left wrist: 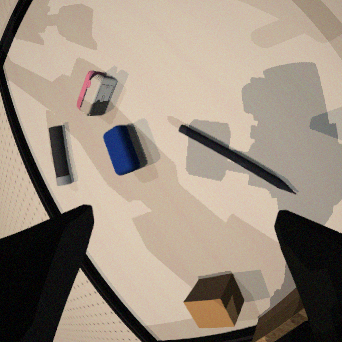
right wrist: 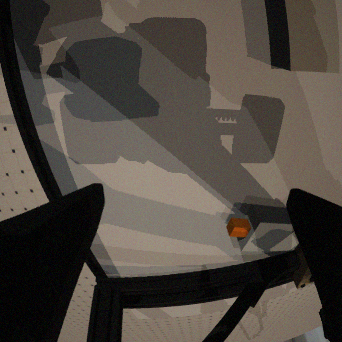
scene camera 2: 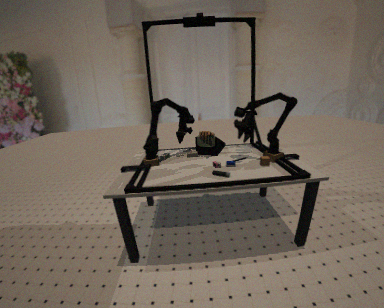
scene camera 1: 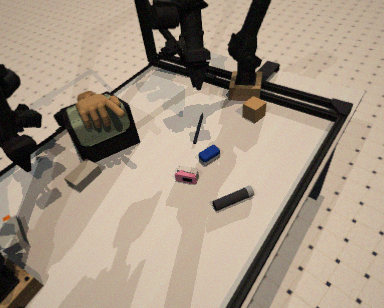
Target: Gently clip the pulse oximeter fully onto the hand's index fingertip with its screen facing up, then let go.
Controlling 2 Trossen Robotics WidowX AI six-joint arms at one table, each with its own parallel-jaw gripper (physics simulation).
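Places are measured from the left arm's base along level axes (x left, y ahead, z down), in metres.
Pixels of known places: left gripper, fingertip midpoint: (left wrist: 188, 218) (scene camera 2: 241, 140) (scene camera 1: 196, 88); right gripper, fingertip midpoint: (right wrist: 200, 196) (scene camera 2: 180, 142) (scene camera 1: 21, 163); left arm's base, link origin: (left wrist: 304, 341) (scene camera 2: 273, 152) (scene camera 1: 245, 79); right arm's base, link origin: (scene camera 2: 151, 157).
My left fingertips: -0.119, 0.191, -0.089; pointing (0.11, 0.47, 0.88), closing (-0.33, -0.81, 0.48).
Ahead of a thing's pixels: the offset from my left fingertips to its middle, as dx, dy, dz.
The pink, white and grey pulse oximeter @(+0.005, +0.208, +0.123) (scene camera 1: 186, 176) (scene camera 2: 216, 164) (left wrist: 105, 90) lies on the table, apart from the hand. Its pink face with a dark window shows sideways in scene camera 1. The tan hand (scene camera 1: 95, 106) (scene camera 2: 206, 136) rests palm down on a green pad on a black wedge; its fingertips look bare. My left gripper (scene camera 1: 199, 86) (scene camera 2: 244, 138) (left wrist: 188, 218) is open and empty, above the table near the pen. My right gripper (scene camera 1: 31, 146) (scene camera 2: 185, 136) (right wrist: 200, 196) is open and empty, above the table's left side, away from the oximeter.
A blue block @(+0.052, +0.130, +0.123) (scene camera 1: 209, 154) (left wrist: 119, 150) lies beside the oximeter. A dark pen @(-0.004, +0.007, +0.135) (scene camera 1: 198, 128) (left wrist: 235, 157), a dark cylinder with a light end @(+0.132, +0.262, +0.126) (scene camera 1: 231, 199) (left wrist: 59, 152), a wooden cube @(+0.157, -0.066, +0.114) (scene camera 1: 254, 110) (left wrist: 210, 312) and a grey block @(-0.277, +0.245, +0.124) (scene camera 1: 83, 176) lie around. An orange-topped object @(-0.373, +0.433, +0.125) (scene camera 1: 6, 218) (right wrist: 238, 227) stands at left.
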